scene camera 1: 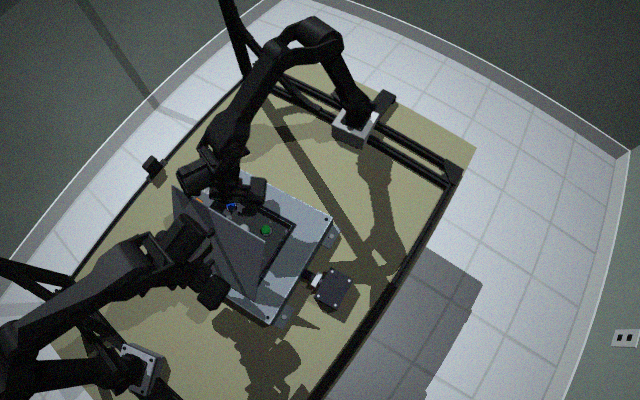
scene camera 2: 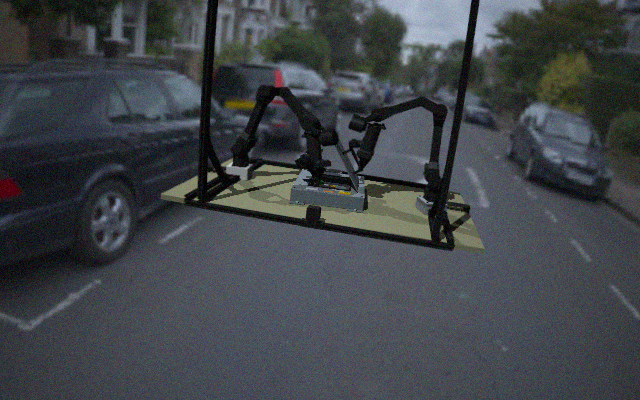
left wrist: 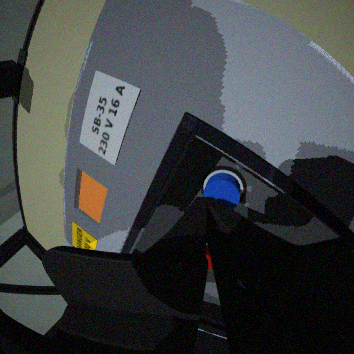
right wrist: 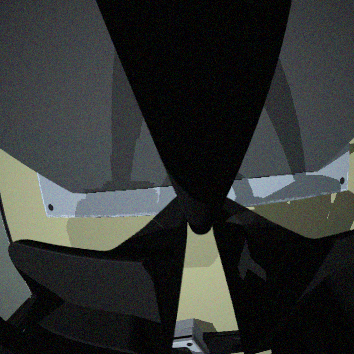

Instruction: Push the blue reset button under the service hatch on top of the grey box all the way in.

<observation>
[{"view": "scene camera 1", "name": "my left gripper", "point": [226, 202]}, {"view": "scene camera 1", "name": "my right gripper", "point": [204, 269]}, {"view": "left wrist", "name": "my left gripper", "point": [203, 204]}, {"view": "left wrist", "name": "blue reset button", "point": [224, 187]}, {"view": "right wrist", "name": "my right gripper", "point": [197, 200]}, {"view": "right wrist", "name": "service hatch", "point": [102, 102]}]
</observation>
